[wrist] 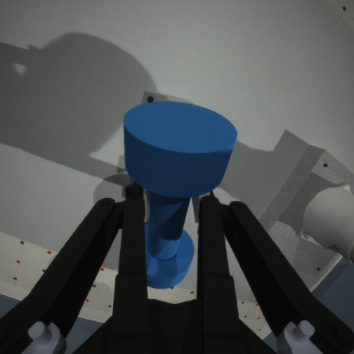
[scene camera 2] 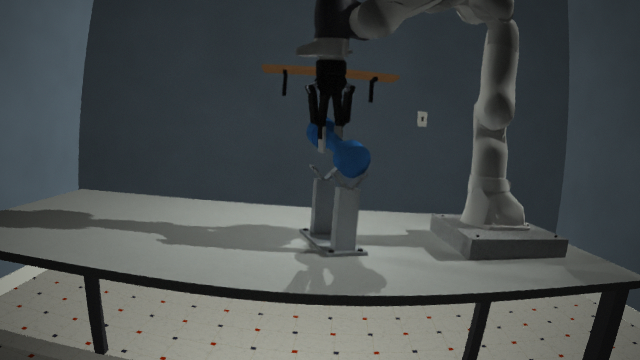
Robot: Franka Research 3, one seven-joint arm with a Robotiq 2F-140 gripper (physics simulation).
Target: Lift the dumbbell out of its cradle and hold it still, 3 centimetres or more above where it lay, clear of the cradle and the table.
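A blue dumbbell (scene camera 2: 351,159) (wrist: 180,150) is tilted, its far head raised well above the rear fork of the grey cradle (scene camera 2: 346,220) (wrist: 162,97). Its near head is lower, at the tips of the front fork in the scene view; whether it touches that fork I cannot tell. My gripper (scene camera 2: 330,137) (wrist: 171,171) points down and is shut on the dumbbell's handle, one finger on each side. The near head hides part of the handle and cradle in the wrist view. The cradle stands upright on the white table (scene camera 2: 150,265) (wrist: 240,50).
The robot's grey base block (scene camera 2: 517,248) (wrist: 285,165) stands on the table to the right of the cradle. An orange shelf (scene camera 2: 372,75) with black brackets is on the back wall behind the gripper. A wall socket (scene camera 2: 422,119) is to its right.
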